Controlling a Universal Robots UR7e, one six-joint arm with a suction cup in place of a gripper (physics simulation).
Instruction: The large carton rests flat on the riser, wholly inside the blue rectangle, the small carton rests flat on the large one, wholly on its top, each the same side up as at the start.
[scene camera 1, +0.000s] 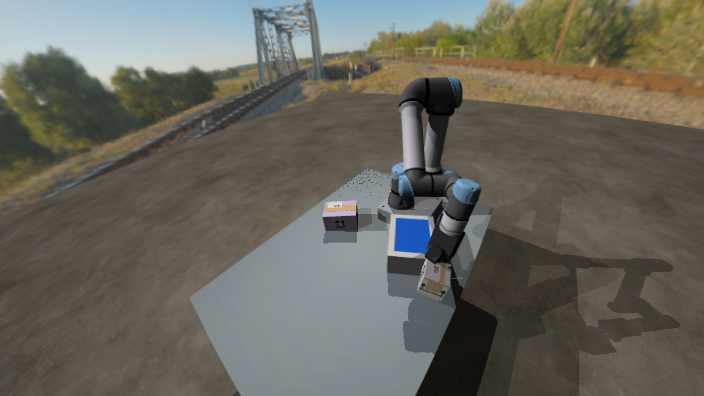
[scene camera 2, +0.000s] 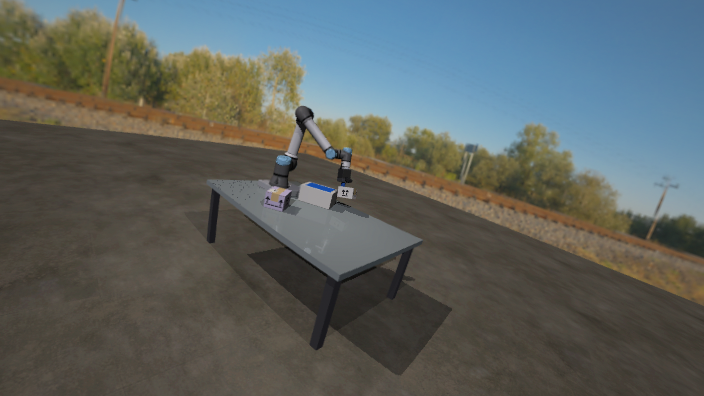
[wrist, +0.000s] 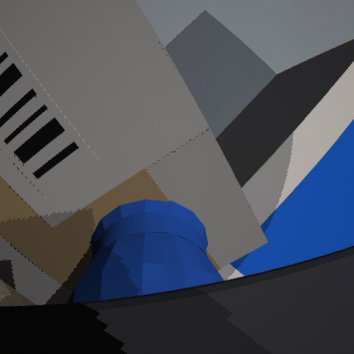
The suction cup (wrist: 146, 246) holds a small carton (scene camera 1: 434, 282), clear of everything else. On the table rest a large carton (scene camera 1: 340, 215) and a grey riser (scene camera 2: 312, 193).
The small carton is seen too in the wrist view (wrist: 102, 116). The wrist view does not show the large carton: it is out of frame.
